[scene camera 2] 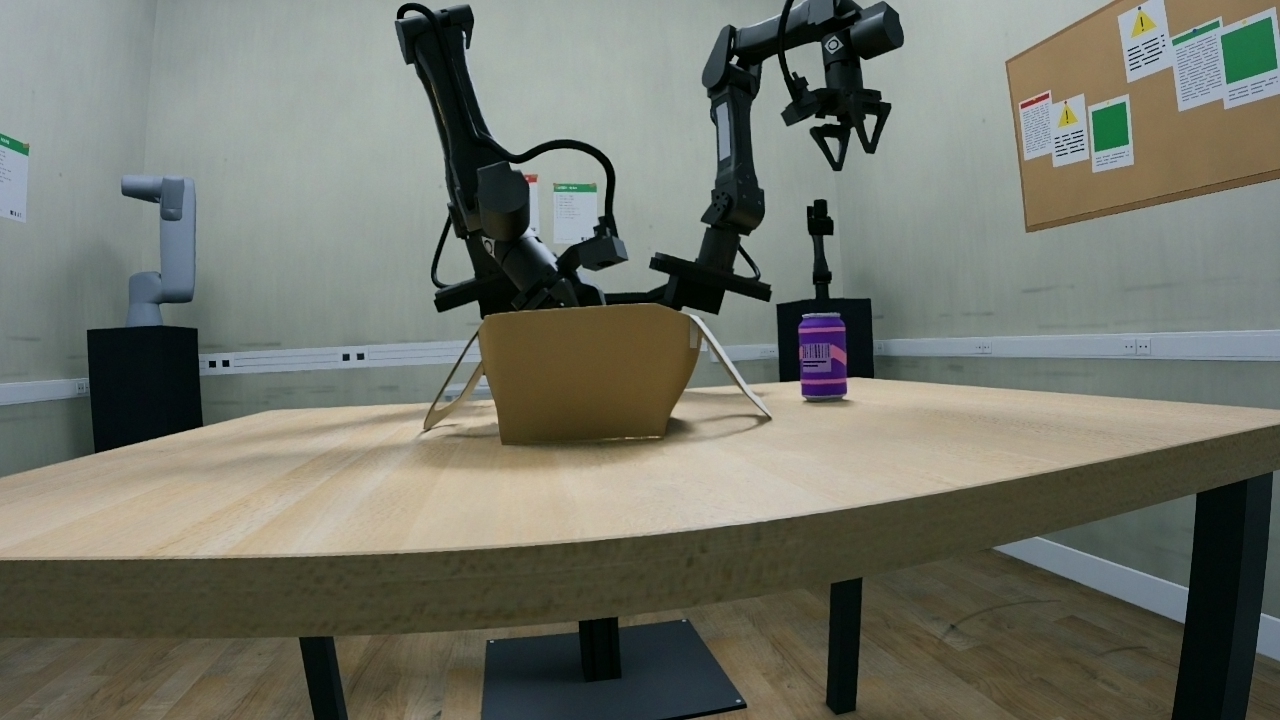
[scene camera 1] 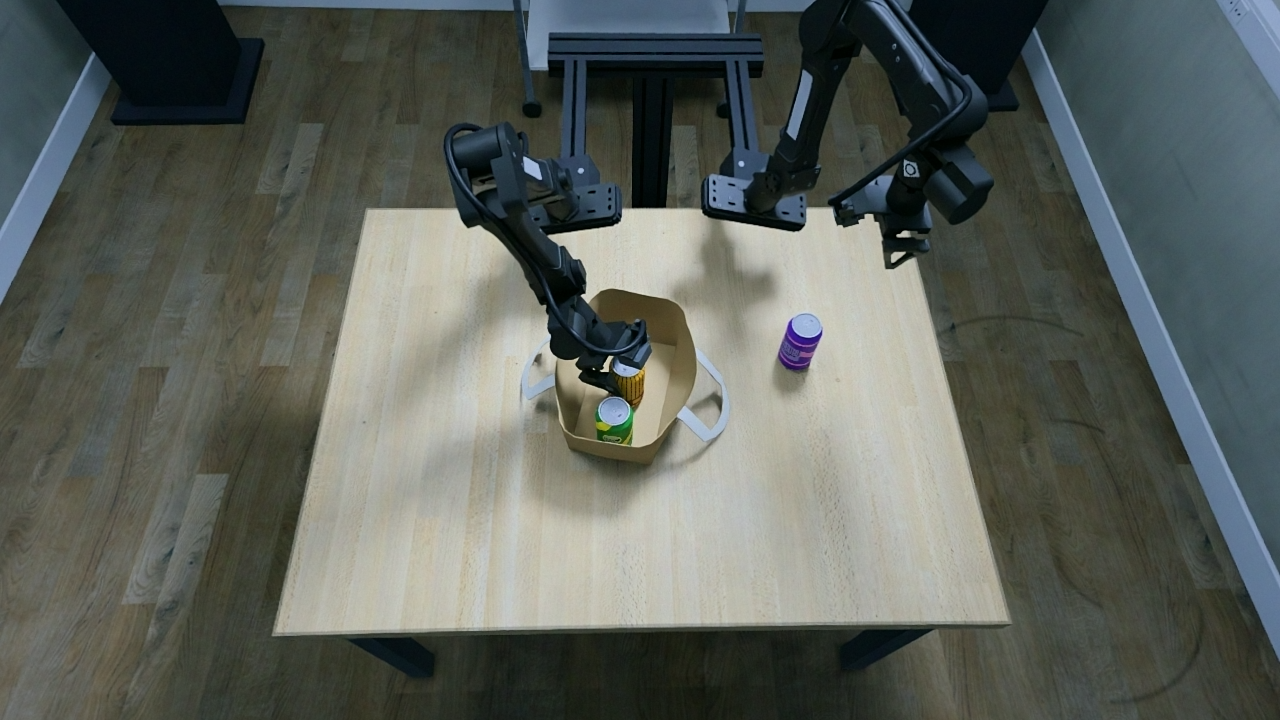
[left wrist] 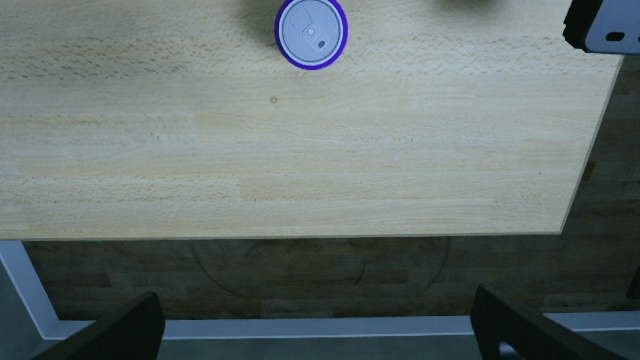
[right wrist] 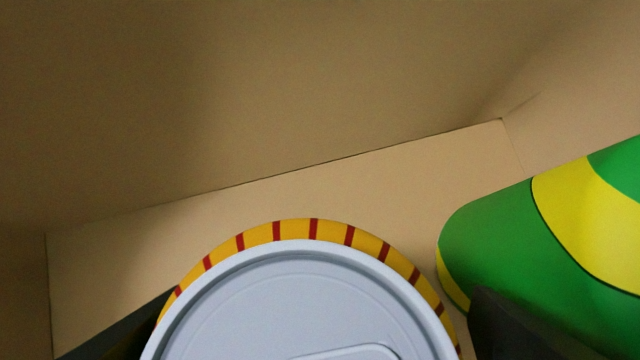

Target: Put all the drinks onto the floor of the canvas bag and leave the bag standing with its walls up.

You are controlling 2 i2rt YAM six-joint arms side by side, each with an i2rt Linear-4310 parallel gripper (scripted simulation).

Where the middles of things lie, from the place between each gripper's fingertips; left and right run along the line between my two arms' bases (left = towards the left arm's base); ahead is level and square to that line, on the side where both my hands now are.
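The striped can [scene camera 1: 630,380] is where I start: my right hand is 10 mm beyond it and 30 mm above it. As for the purple can [scene camera 2: 822,342], it is 330 mm to the left of my right hand, 80 mm behind it and 30 mm below it. Going by their middles, the striped can is the nearest to my right hand of the things named here.
From my left hand [scene camera 2: 853,162] I find the purple can 70 mm to the right and 290 mm below. The striped can is 70 mm ahead of that same left hand, 410 mm to the right of it and 290 mm below it. Of these, measured to their middles, the purple can is the nearest to my left hand.
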